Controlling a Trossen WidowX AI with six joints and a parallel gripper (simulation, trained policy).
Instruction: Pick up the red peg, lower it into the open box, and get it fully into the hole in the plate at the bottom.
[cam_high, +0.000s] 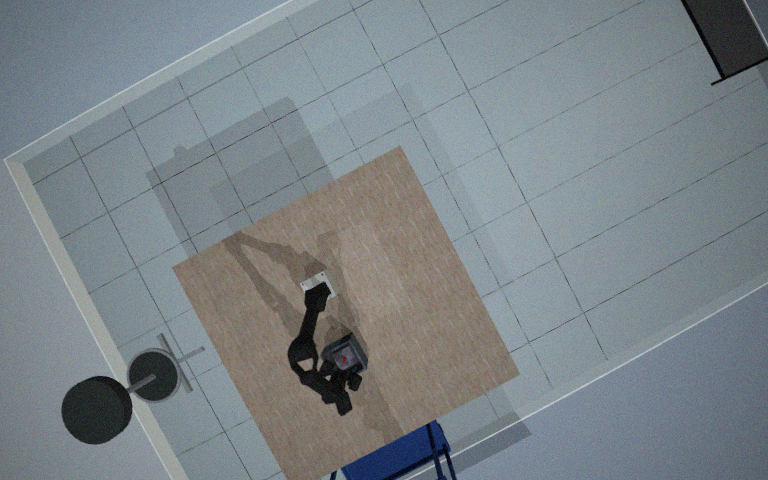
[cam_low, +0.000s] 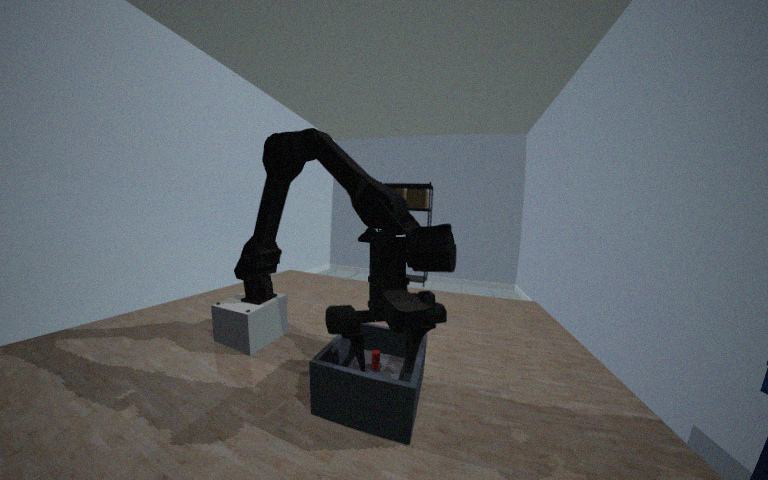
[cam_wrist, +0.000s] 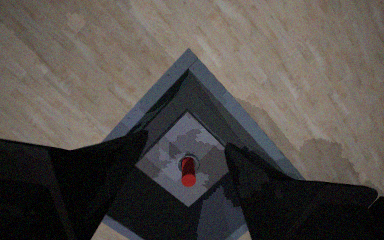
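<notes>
The red peg is 3 cm to the left of my gripper tip, 3 cm below it and 3 cm behind it. From my gripper tip the other things lie so: dark grey box: 5 cm below, 3 cm to the left, 3 cm behind.
</notes>
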